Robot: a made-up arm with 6 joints. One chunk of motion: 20 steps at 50 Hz.
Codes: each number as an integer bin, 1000 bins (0 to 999) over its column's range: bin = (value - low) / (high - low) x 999, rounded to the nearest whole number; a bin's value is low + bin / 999 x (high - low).
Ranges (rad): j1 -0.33..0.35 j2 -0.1..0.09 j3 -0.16..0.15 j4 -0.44..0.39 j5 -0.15..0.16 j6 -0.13..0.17
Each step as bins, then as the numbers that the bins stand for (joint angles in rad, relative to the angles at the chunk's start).
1 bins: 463 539 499 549 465 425
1 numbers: -0.0148 0.0025 -0.0052 0.0161 -0.0057 -0.0024
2 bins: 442 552 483 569 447 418
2 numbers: -0.0291 0.0050 -0.0101 0.0327 -0.0113 -0.0045
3 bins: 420 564 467 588 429 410
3 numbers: -0.0441 0.0073 -0.0151 0.0485 -0.0169 -0.0069
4 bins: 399 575 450 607 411 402
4 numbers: -0.0584 0.0094 -0.0204 0.0643 -0.0225 -0.0093
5 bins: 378 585 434 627 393 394
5 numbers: -0.0727 0.0113 -0.0253 0.0809 -0.0280 -0.0117
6 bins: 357 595 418 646 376 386
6 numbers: -0.0870 0.0132 -0.0303 0.0967 -0.0333 -0.0141
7 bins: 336 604 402 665 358 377
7 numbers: -0.1013 0.0149 -0.0353 0.1125 -0.0389 -0.0168
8 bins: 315 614 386 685 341 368
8 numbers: -0.1156 0.0168 -0.0402 0.1291 -0.0442 -0.0195
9 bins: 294 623 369 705 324 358
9 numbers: -0.1299 0.0185 -0.0455 0.1457 -0.0495 -0.0225
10 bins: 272 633 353 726 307 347
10 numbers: -0.1449 0.0204 -0.0505 0.1632 -0.0547 -0.0258
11 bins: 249 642 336 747 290 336
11 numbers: -0.1605 0.0221 -0.0557 0.1806 -0.0600 -0.0291
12 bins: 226 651 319 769 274 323
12 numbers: -0.1762 0.0238 -0.0610 0.1989 -0.0650 -0.0330
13 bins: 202 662 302 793 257 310
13 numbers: -0.1925 0.0259 -0.0663 0.2188 -0.0703 -0.0369
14 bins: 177 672 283 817 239 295
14 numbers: -0.2095 0.0278 -0.0722 0.2388 -0.0758 -0.0414
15 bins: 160 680 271 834 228 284
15 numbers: -0.2211 0.0293 -0.0759 0.2529 -0.0792 -0.0447
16 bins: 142 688 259 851 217 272
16 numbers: -0.2333 0.0309 -0.0796 0.2670 -0.0827 -0.0483
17 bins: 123 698 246 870 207 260
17 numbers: -0.2463 0.0328 -0.0837 0.2828 -0.0858 -0.0519
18 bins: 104 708 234 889 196 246
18 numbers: -0.2592 0.0347 -0.0874 0.2986 -0.0892 -0.0561
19 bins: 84 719 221 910 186 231
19 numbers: -0.2728 0.0367 -0.0914 0.3161 -0.0923 -0.0606
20 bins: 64 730 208 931 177 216
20 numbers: -0.2864 0.0388 -0.0955 0.3335 -0.0951 -0.0651
